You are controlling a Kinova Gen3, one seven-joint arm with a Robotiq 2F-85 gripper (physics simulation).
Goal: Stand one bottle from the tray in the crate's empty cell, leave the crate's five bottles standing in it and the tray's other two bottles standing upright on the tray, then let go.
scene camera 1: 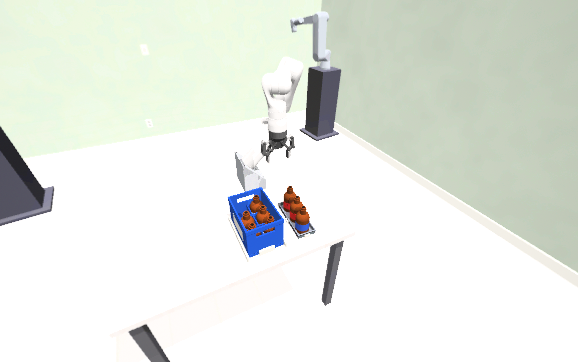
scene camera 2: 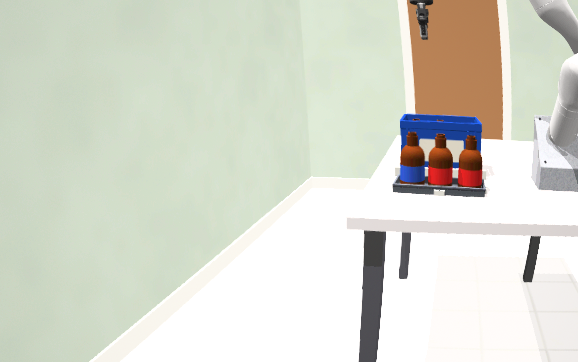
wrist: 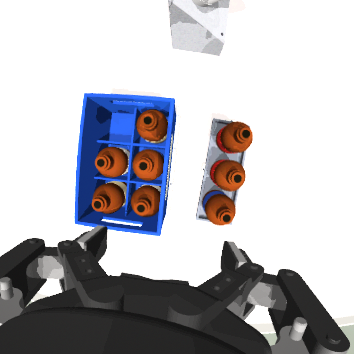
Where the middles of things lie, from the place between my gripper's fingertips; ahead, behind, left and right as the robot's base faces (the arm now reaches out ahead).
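Labels:
There is the red-labelled brown bottle (scene camera 2: 470, 160), and as I measure it from my hand, it is 35 cm below, 14 cm to the left of and 11 cm behind the hand.

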